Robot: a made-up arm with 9 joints. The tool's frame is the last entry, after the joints.
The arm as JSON. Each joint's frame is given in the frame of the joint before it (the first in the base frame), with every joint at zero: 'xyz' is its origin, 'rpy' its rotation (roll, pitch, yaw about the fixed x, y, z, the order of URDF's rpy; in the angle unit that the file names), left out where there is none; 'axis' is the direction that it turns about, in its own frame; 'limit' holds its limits. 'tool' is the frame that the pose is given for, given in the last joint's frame.
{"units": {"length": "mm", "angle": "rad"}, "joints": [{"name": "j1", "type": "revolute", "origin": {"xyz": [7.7, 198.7, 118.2]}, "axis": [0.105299, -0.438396, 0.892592], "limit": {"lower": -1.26, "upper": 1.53}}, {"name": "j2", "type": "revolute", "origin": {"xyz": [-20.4, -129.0, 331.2]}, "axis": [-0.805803, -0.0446, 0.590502], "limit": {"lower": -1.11, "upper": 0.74}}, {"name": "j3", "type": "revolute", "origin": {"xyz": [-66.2, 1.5, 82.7]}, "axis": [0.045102, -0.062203, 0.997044], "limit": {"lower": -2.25, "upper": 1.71}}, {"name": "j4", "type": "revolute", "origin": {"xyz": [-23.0, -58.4, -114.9]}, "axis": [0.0, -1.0, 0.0], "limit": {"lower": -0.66, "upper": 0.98}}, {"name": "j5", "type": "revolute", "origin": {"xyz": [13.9, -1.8, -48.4]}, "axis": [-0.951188, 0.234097, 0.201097], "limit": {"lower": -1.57, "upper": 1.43}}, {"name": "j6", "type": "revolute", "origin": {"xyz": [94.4, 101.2, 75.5]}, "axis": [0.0, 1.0, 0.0], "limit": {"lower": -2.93, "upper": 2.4}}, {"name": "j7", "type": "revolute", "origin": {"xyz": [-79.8, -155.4, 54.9]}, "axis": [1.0, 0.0, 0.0], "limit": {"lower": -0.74, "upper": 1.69}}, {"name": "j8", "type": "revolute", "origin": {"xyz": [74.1, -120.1, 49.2]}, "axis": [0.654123, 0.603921, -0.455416], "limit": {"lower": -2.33, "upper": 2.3}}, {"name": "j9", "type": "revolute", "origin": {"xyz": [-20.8, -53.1, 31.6]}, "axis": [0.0, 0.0, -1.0], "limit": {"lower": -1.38, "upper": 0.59}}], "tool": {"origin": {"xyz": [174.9, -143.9, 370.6], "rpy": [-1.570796, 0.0, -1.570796]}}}
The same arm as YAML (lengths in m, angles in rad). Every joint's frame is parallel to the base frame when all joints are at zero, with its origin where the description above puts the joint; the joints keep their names.
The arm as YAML. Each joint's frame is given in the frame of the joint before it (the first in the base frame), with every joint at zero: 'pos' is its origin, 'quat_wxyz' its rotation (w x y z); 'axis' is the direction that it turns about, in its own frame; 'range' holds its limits. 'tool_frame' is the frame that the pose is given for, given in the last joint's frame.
length_unit: m
angle_unit: rad
joints:
  - joint: j1
    pos: [0.0077, 0.1987, 0.1182]
    quat_wxyz: [1.0, 0.0, 0.0, 0.0]
    axis: [0.105299, -0.438396, 0.892592]
    range: [-1.26, 1.53]
  - joint: j2
    pos: [-0.0204, -0.129, 0.3312]
    quat_wxyz: [1.0, 0.0, 0.0, 0.0]
    axis: [-0.805803, -0.0446, 0.590502]
    range: [-1.11, 0.74]
  - joint: j3
    pos: [-0.0662, 0.0015, 0.0827]
    quat_wxyz: [1.0, 0.0, 0.0, 0.0]
    axis: [0.045102, -0.062203, 0.997044]
    range: [-2.25, 1.71]
  - joint: j4
    pos: [-0.023, -0.0584, -0.1149]
    quat_wxyz: [1.0, 0.0, 0.0, 0.0]
    axis: [0.0, -1.0, 0.0]
    range: [-0.66, 0.98]
  - joint: j5
    pos: [0.0139, -0.0018, -0.0484]
    quat_wxyz: [1.0, 0.0, 0.0, 0.0]
    axis: [-0.951188, 0.234097, 0.201097]
    range: [-1.57, 1.43]
  - joint: j6
    pos: [0.0944, 0.1012, 0.0755]
    quat_wxyz: [1.0, 0.0, 0.0, 0.0]
    axis: [0.0, 1.0, 0.0]
    range: [-2.93, 2.4]
  - joint: j7
    pos: [-0.0798, -0.1554, 0.0549]
    quat_wxyz: [1.0, 0.0, 0.0, 0.0]
    axis: [1.0, 0.0, 0.0]
    range: [-0.74, 1.69]
  - joint: j8
    pos: [0.0741, -0.1201, 0.0492]
    quat_wxyz: [1.0, 0.0, 0.0, 0.0]
    axis: [0.654123, 0.603921, -0.455416]
    range: [-2.33, 2.3]
  - joint: j9
    pos: [-0.0208, -0.0531, 0.0316]
    quat_wxyz: [1.0, 0.0, 0.0, 0.0]
    axis: [0.0, 0.0, -1.0]
    range: [-1.38, 0.59]
tool_frame:
  pos: [0.1749, -0.1439, 0.3706]
  quat_wxyz: [0.5, -0.5, 0.5, -0.5]

